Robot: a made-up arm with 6 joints.
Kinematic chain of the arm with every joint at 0, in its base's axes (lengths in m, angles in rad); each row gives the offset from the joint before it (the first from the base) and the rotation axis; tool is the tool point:
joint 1: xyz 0 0 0.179 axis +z
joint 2: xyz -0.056 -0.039 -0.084 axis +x
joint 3: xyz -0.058 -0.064 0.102 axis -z
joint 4: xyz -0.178 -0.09 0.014 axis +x
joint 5: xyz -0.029 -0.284 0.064 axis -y
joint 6: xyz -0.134 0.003 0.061 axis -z
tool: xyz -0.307 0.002 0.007
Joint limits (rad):
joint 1: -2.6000..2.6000
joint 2: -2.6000..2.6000
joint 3: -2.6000..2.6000
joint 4: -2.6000..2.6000
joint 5: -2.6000..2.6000
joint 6: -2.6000..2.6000
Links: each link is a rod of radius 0.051 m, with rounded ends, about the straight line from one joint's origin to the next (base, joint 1, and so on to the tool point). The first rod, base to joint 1, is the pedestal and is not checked.
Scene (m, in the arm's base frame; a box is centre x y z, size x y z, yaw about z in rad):
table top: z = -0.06
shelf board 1: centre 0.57 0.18 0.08 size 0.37 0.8 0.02 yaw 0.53
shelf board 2: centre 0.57 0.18 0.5 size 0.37 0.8 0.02 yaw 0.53
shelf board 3: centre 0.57 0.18 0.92 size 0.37 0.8 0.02 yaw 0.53
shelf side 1: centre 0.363 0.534 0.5 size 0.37 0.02 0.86 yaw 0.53
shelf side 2: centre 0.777 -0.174 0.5 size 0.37 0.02 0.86 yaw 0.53
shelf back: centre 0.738 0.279 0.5 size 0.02 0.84 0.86 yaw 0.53
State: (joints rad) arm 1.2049 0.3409 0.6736 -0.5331 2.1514 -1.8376
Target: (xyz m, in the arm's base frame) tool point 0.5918 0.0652 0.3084
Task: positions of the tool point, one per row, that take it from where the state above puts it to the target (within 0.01 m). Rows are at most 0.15 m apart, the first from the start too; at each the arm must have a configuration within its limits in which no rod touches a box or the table.
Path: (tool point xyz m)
1: 0.3408 -0.7932 0.3076
2: 0.4235 -0.7312 0.2993
3: 0.4898 -0.6348 0.3088
4: 0.5263 -0.5141 0.3274
5: 0.5258 -0.3836 0.3435
6: 0.4883 -0.2591 0.3476
7: 0.4206 -0.1561 0.3352
8: 0.3336 -0.0861 0.3084
9: 0.4276 -0.0385 0.3179
10: 0.5138 0.0126 0.3194
11: 0.5918 0.0652 0.3084

